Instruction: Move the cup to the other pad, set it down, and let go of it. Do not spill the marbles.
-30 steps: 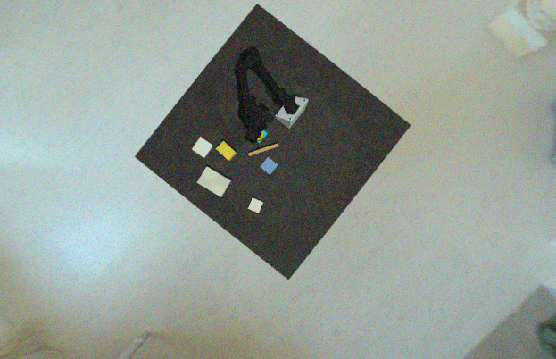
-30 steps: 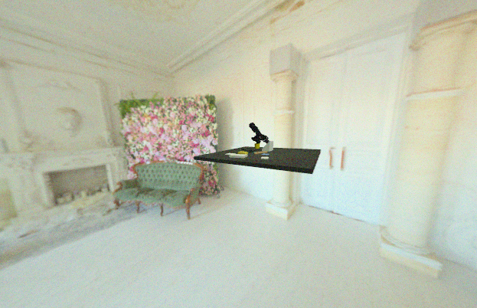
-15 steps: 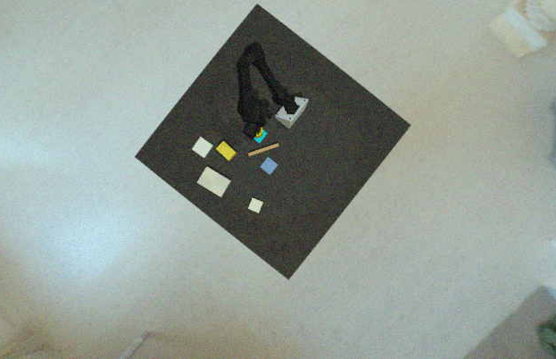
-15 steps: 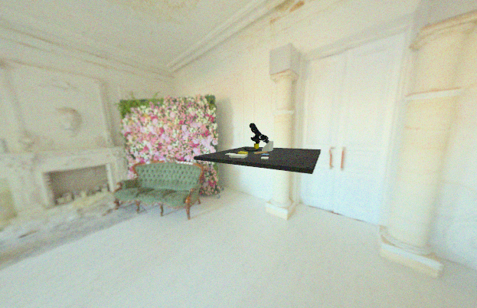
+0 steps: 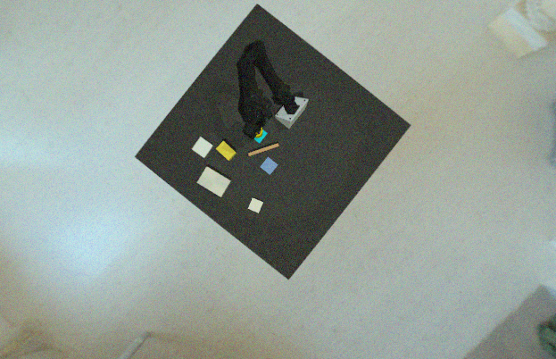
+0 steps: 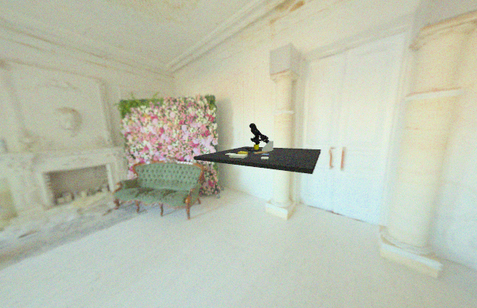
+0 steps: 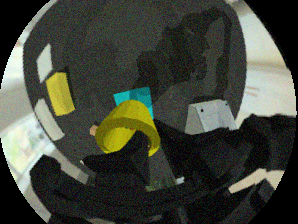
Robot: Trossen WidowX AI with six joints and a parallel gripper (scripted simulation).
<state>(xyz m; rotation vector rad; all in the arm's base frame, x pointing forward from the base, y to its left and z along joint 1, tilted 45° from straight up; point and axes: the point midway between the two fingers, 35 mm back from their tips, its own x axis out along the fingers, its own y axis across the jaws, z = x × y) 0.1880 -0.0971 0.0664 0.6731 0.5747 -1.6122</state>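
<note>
Right now my gripper tip is 3 cm short of the cyan pad and 8 cm above it. From my gripper tip the other things lie so: cup (2 cm ahead); wooden stick (9 cm ahead, 8 cm to the left, 7 cm below).
</note>
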